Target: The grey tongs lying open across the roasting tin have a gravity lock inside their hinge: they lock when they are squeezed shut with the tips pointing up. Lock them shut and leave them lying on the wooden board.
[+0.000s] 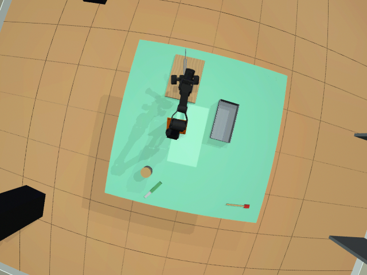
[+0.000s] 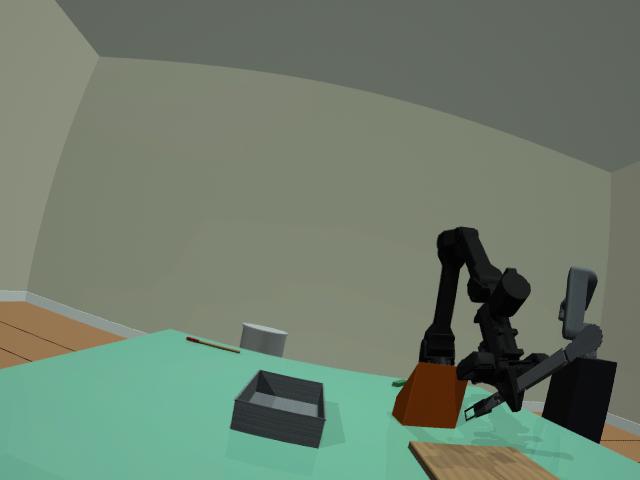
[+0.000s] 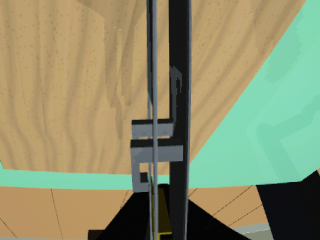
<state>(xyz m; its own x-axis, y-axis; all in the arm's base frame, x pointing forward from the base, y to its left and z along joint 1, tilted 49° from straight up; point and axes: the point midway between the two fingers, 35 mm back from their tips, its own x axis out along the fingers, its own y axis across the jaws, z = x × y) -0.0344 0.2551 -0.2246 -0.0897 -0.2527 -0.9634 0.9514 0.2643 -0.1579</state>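
The yellow lock piece lies 10 mm ahead of my gripper tip, 40 mm to the right of it and 20 mm above it. The rest, counted from my gripper tip: tan round object: 70 mm behind, 750 mm to the right, 90 mm below; wooden board: 30 mm to the left, 120 mm below; grey roasting tin: 390 mm ahead, 210 mm to the right, 100 mm below.
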